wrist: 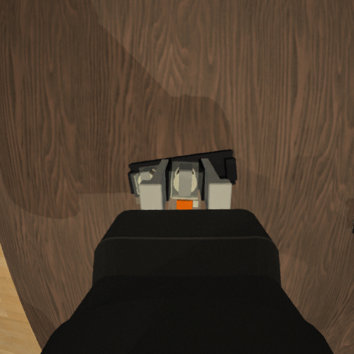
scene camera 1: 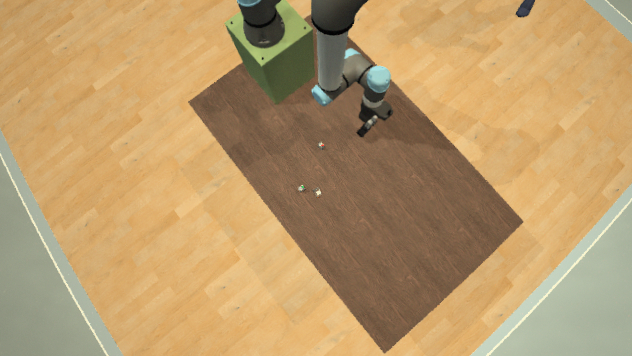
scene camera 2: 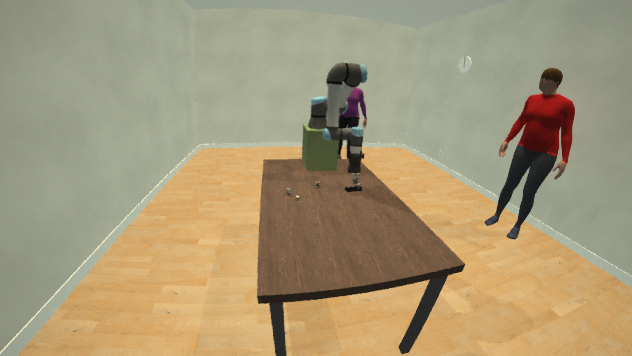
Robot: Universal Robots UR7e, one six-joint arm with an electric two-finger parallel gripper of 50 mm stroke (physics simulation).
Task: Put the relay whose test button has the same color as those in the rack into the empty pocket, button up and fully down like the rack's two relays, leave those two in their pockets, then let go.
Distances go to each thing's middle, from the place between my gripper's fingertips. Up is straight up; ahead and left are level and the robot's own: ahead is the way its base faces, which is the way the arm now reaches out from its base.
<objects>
I see my gripper 10 mm past the black rack (wrist: 224, 164) and 40 mm above it.
</objects>
